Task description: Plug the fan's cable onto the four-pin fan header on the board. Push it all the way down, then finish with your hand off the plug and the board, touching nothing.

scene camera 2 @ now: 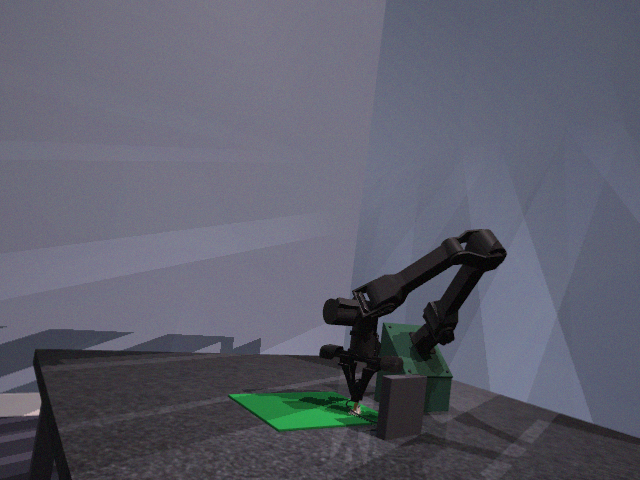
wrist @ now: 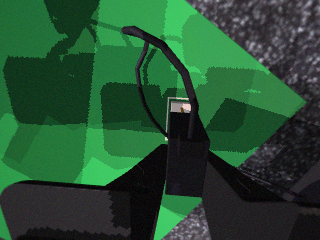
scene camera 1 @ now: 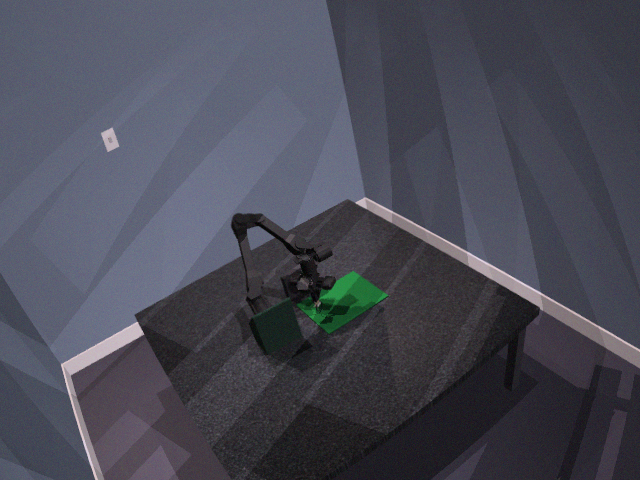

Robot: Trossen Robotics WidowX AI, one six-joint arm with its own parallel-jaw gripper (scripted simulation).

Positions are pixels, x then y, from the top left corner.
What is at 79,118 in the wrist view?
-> A green board.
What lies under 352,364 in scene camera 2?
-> The gripper.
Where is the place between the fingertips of the gripper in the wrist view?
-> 181,152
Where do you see a black fan plug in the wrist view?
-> At 187,158
